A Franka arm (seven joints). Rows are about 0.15 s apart.
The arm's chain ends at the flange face. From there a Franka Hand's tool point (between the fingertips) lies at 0.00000 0.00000 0.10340 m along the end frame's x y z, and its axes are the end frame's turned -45 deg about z.
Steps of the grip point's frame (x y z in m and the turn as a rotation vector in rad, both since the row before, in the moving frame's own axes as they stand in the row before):
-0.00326, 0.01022, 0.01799, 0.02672, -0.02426, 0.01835
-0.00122, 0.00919, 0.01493, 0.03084, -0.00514, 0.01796
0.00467, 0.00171, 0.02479, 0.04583, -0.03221, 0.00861
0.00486, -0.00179, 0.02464, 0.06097, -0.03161, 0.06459
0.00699, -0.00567, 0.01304, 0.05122, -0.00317, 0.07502
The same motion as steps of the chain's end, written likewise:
0.00865, 0.00975, 0.01806, 0.00174, -0.03605, 0.01835
0.00825, 0.00926, 0.01498, 0.01817, -0.02544, 0.01796
0.01021, -0.00107, 0.02495, 0.00963, -0.05518, 0.00861
0.00886, -0.00234, 0.02488, 0.02076, -0.06546, 0.06459
0.00477, -0.00529, 0.01318, 0.03398, -0.03846, 0.07502

